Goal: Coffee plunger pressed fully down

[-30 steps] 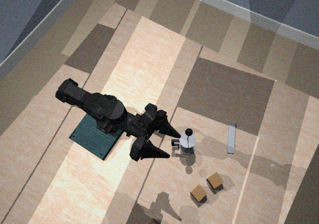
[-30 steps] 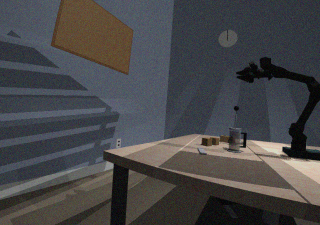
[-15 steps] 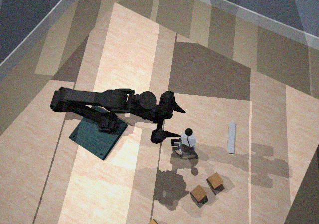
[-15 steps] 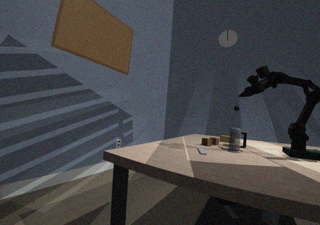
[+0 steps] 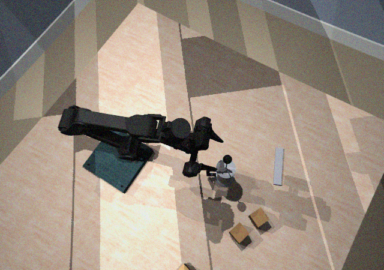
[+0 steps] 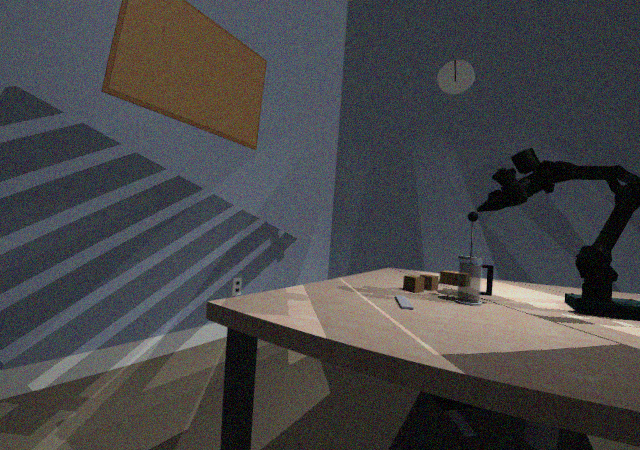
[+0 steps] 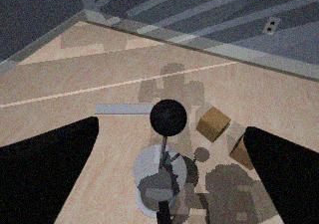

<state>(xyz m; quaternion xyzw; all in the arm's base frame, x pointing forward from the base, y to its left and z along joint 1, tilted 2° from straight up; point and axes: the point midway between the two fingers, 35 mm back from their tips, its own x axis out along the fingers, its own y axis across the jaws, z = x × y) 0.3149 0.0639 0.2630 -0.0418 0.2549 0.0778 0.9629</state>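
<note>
Now: the glass coffee press 16 cm below my gripper tip and 1 cm ahead of it.
</note>
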